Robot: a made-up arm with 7 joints. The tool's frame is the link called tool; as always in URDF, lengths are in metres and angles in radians.
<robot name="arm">
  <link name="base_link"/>
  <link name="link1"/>
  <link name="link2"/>
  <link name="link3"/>
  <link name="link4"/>
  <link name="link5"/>
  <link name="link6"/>
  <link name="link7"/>
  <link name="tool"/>
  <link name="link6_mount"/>
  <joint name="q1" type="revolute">
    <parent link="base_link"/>
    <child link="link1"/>
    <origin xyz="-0.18 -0.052 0.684" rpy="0 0 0"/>
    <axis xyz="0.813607 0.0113 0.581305"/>
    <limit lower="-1.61" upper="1.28" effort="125" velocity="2.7"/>
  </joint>
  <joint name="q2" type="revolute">
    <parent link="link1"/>
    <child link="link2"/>
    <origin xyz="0.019 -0.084 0.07" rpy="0 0 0"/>
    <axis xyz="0 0 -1"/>
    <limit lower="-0.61" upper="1.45" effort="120" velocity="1.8"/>
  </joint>
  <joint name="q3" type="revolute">
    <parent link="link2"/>
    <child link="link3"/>
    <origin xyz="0.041 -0.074 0" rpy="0 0 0"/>
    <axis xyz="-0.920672 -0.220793 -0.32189"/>
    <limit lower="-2.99" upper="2.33" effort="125" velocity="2.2"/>
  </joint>
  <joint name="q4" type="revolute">
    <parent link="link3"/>
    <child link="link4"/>
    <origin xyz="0.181 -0.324 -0.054" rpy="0 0 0"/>
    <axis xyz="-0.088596 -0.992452 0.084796"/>
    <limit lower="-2.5" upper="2.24" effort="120" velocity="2.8"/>
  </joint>
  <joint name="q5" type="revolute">
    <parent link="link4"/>
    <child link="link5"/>
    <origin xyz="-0.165 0.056 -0.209" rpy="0 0 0"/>
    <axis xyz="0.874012 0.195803 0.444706"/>
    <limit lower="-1.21" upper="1.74" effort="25" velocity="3"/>
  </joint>
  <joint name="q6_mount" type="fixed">
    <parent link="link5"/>
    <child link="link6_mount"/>
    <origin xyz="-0.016 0.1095 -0.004" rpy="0 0 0"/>
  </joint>
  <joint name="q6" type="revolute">
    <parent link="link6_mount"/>
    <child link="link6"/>
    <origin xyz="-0.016 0.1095 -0.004" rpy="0 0 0"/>
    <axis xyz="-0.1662 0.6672 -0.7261"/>
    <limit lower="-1.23" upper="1.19" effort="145" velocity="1.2"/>
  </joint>
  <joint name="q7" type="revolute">
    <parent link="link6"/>
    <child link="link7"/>
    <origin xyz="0.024 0.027 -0.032" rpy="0 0 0"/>
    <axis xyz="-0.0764 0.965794 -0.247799"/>
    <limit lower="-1.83" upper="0.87" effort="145" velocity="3.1"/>
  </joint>
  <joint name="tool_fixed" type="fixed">
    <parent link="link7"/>
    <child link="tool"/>
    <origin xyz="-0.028 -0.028 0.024" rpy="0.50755 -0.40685 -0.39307"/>
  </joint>
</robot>
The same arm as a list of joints. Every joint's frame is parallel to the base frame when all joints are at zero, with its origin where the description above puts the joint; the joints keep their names.
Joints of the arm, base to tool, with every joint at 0 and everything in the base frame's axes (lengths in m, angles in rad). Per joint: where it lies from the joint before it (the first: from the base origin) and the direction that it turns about. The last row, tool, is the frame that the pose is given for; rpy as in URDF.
q1: offset -0.18 -0.052 0.684 axis 0.813607 0.0113 0.581305
q2: offset 0.019 -0.084 0.07 axis -z
q3: offset 0.041 -0.074 0 axis -0.920672 -0.220793 -0.32189
q4: offset 0.181 -0.324 -0.054 axis -0.088596 -0.992452 0.084796
q5: offset -0.165 0.056 -0.209 axis 0.874012 0.195803 0.444706
q6: offset -0.032 0.219 -0.008 axis -0.1662 0.6672 -0.7261
q7: offset 0.024 0.027 -0.032 axis -0.0764 0.965794 -0.247799
tool: offset -0.028 -0.028 0.024 rpy 0.5075 -0.4068 -0.3931
Joint limits (rad, base to tool): -1.61..1.28 -0.61..1.45 -2.99..2.33 -2.5..2.24 -1.21..1.74 -1.23..1.19 -1.83..0.87

